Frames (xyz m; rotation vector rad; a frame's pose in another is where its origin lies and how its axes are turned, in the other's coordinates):
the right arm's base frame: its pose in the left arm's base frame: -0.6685 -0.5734 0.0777 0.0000 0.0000 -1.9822
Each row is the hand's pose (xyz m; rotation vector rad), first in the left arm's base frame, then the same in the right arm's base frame.
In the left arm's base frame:
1: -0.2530 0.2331 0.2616 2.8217 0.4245 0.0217
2: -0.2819 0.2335 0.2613 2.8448 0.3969 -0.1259
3: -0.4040 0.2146 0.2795 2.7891 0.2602 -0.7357
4: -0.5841 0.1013 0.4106 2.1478 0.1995 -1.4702
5: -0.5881 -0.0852 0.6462 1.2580 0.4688 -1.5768
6: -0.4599 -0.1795 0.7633 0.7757 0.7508 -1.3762
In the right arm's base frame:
1: -0.9054 0.0583 0.1839 1.2406 2.7023 0.3732
2: -0.8942 0.0317 0.1836 1.2430 2.6330 0.2569
3: -0.8280 -0.0727 0.2018 1.2050 2.2773 -0.0958
4: -0.6522 -0.1925 0.3329 0.8657 1.6345 -0.1812
5: -0.4796 -0.1215 0.5685 0.2619 1.1548 0.1446
6: -0.4445 0.0337 0.6856 -0.1874 0.9774 0.4327

